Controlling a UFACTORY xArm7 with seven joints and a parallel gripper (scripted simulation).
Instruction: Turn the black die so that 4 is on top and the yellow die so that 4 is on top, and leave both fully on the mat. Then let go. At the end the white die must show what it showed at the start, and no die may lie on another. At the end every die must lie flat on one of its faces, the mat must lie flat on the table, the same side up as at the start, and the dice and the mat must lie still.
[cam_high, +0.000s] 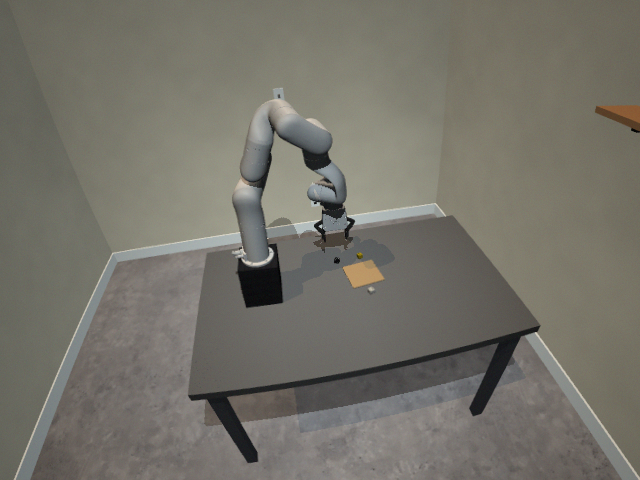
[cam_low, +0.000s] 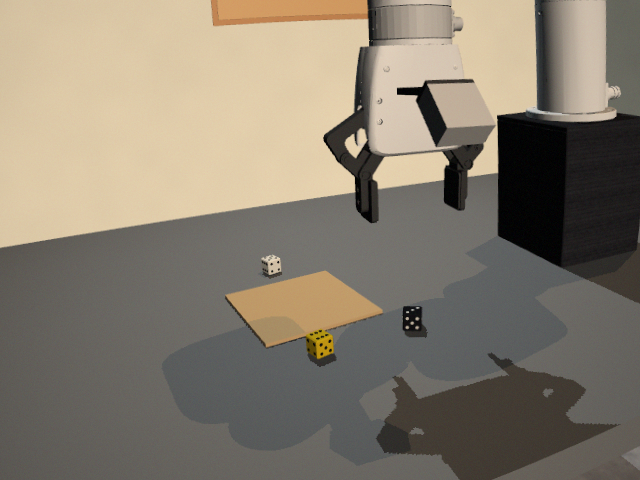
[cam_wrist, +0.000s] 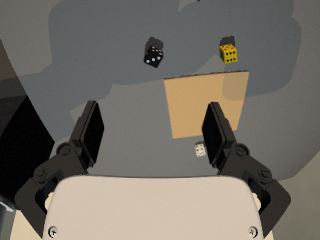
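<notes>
My gripper is now 13 cm above the black die. The rest, counted from my hand: tan mat: 8 cm ahead, 12 cm to the right, 13 cm below; yellow die: 11 cm ahead, 1 cm to the right, 13 cm below; white die: 7 cm ahead, 23 cm to the right, 13 cm below.
</notes>
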